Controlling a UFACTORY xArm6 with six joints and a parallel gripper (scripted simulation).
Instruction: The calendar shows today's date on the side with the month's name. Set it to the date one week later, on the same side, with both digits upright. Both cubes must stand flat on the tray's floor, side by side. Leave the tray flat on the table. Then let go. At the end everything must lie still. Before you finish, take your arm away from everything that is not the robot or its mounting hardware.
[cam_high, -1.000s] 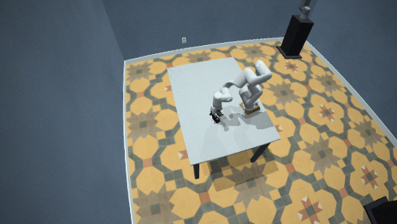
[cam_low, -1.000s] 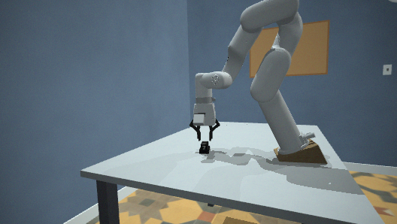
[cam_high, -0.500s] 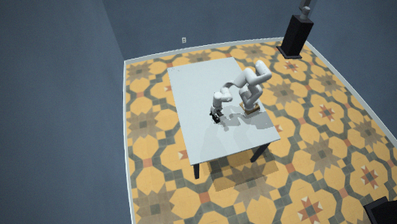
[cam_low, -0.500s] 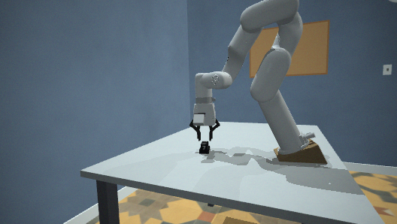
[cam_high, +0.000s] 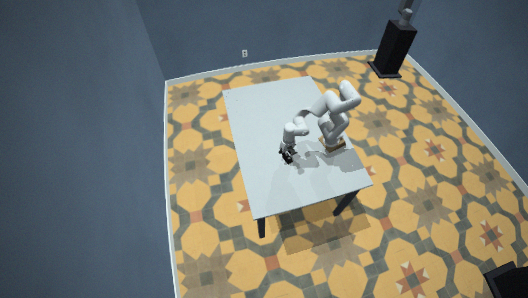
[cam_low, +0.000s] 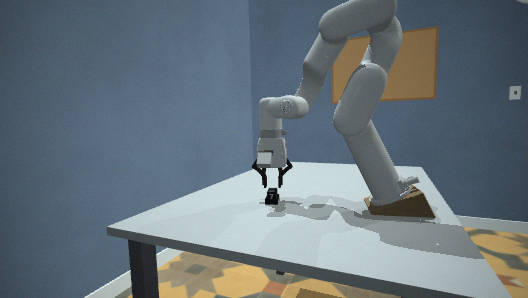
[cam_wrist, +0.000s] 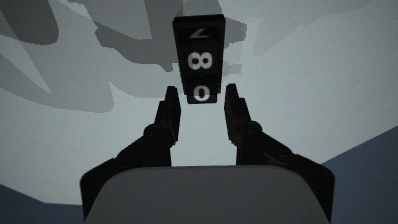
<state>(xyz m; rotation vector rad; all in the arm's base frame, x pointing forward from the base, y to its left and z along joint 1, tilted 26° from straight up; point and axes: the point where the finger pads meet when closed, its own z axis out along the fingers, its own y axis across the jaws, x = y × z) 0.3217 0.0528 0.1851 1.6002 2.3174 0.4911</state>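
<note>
Now: the black calendar tray 10 mm behind my hand, 10 mm to the left of it and 60 mm below it.
</note>
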